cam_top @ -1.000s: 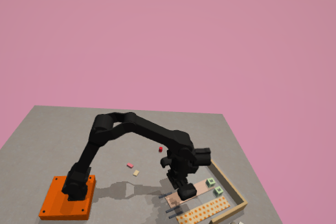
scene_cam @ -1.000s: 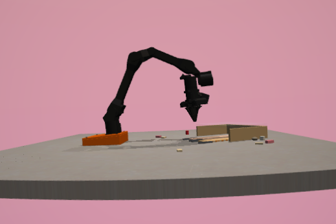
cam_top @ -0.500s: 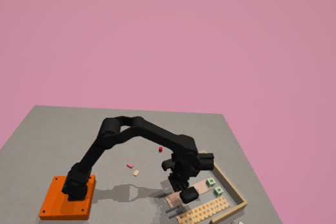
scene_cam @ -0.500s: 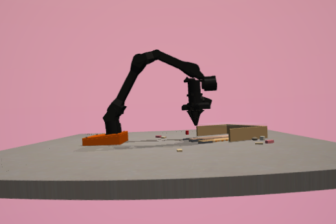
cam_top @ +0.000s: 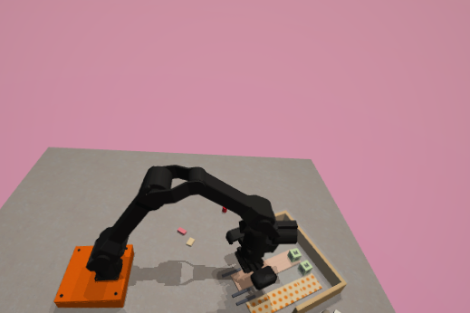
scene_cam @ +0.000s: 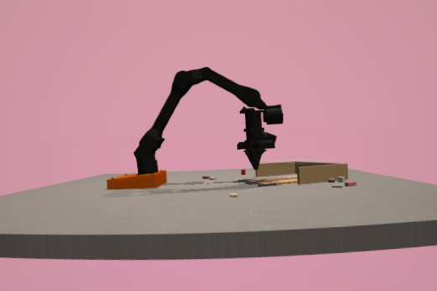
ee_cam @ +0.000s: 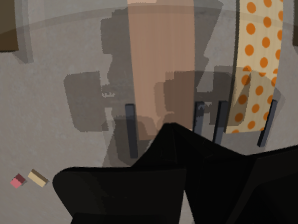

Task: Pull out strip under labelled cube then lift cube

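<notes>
Now: the plain peach strip 80 mm ahead of my gripper tip, 40 mm below it and 30 mm to the left of it. Round my gripper tip: small red block: 290 mm to the left, 30 mm below, 30 mm behind.
</notes>
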